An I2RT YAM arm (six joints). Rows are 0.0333 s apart.
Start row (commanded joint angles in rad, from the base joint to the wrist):
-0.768 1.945 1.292 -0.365 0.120 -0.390
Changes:
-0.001 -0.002 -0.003 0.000 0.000 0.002
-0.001 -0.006 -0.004 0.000 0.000 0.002
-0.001 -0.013 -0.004 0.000 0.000 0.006
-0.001 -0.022 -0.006 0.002 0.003 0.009
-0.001 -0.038 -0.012 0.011 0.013 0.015
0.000 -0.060 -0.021 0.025 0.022 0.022
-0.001 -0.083 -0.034 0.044 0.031 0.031
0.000 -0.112 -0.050 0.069 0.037 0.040
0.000 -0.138 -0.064 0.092 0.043 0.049
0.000 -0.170 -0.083 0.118 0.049 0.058
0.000 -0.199 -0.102 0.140 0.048 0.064
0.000 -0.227 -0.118 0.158 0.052 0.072
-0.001 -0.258 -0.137 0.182 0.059 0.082
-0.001 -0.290 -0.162 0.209 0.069 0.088
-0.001 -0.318 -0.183 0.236 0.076 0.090
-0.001 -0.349 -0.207 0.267 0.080 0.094
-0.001 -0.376 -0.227 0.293 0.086 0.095
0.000 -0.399 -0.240 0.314 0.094 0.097
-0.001 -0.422 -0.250 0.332 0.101 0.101
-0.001 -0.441 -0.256 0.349 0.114 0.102
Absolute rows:
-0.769 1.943 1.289 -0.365 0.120 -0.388
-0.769 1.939 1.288 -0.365 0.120 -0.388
-0.769 1.932 1.288 -0.365 0.120 -0.384
-0.769 1.923 1.286 -0.363 0.123 -0.381
-0.769 1.907 1.280 -0.354 0.133 -0.375
-0.768 1.885 1.271 -0.340 0.142 -0.368
-0.769 1.862 1.258 -0.321 0.151 -0.359
-0.768 1.833 1.242 -0.296 0.157 -0.350
-0.768 1.807 1.228 -0.273 0.163 -0.341
-0.768 1.775 1.209 -0.247 0.169 -0.332
-0.768 1.746 1.190 -0.225 0.168 -0.326
-0.768 1.718 1.174 -0.207 0.172 -0.318
-0.769 1.687 1.155 -0.183 0.179 -0.308
-0.769 1.655 1.130 -0.156 0.189 -0.302
-0.769 1.627 1.109 -0.129 0.196 -0.300
-0.769 1.596 1.085 -0.098 0.200 -0.296
-0.769 1.569 1.065 -0.072 0.206 -0.295
-0.768 1.546 1.052 -0.051 0.214 -0.293
-0.769 1.523 1.042 -0.033 0.221 -0.289
-0.769 1.504 1.036 -0.016 0.234 -0.288

